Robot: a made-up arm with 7 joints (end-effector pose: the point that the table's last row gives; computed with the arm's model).
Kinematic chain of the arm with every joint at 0, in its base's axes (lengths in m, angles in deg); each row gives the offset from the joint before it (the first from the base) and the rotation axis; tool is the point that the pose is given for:
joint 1: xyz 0 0 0.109 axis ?
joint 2: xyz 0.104 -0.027 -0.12 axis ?
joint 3: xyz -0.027 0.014 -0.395 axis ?
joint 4: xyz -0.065 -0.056 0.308 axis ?
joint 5: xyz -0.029 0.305 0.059 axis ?
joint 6: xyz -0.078 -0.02 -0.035 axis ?
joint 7: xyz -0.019 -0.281 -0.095 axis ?
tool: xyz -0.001 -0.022 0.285
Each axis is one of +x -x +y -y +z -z.
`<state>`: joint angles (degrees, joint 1 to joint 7).
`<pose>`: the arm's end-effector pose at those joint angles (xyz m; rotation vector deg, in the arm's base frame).
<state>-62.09 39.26 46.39 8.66 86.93 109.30 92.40</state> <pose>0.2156 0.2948 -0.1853 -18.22 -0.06 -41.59</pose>
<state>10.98 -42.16 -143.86 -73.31 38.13 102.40 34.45</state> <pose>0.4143 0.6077 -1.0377 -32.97 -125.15 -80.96</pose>
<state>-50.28 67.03 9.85 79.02 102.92 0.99 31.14</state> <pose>0.2642 -0.4419 -0.4792 99.84 115.02 82.43</pose>
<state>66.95 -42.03 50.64 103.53 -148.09 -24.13 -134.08</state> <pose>-0.2898 0.1828 -0.4174 -88.92 66.63 -3.42</pose>
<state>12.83 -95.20 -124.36 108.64 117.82 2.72 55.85</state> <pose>0.0243 -0.0462 -0.0127 9.85 -9.51 59.57</pose>
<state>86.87 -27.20 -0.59 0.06 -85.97 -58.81 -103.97</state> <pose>-0.2271 0.1741 -0.2046 16.18 147.65 -18.84</pose>
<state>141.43 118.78 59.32 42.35 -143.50 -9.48 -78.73</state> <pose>-0.3392 -0.3936 0.3753 12.32 -1.13 -163.70</pose>
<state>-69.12 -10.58 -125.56 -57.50 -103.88 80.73 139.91</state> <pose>0.9612 -0.1151 0.5059 55.34 35.64 -160.71</pose>
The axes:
joint 1: +y
joint 2: -x
joint 3: -y
joint 4: -x
joint 5: -z
joint 6: -x
joint 7: +z

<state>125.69 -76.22 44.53 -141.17 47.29 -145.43 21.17</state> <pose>0.0918 -0.2207 0.7220 7.16 90.25 25.38</pose>
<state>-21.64 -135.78 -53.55 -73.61 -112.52 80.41 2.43</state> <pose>0.5585 0.1585 -0.1085 137.82 -65.42 -32.87</pose>
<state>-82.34 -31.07 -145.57 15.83 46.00 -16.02 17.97</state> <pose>0.5614 0.3130 0.6843 -24.48 44.24 8.25</pose>
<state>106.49 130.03 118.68 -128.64 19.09 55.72 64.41</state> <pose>0.7328 -0.2270 0.0107 -92.17 -36.35 -107.81</pose>
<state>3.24 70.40 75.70 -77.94 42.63 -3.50 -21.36</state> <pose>-0.4921 -0.7190 -0.0119 18.69 -8.47 9.61</pose>
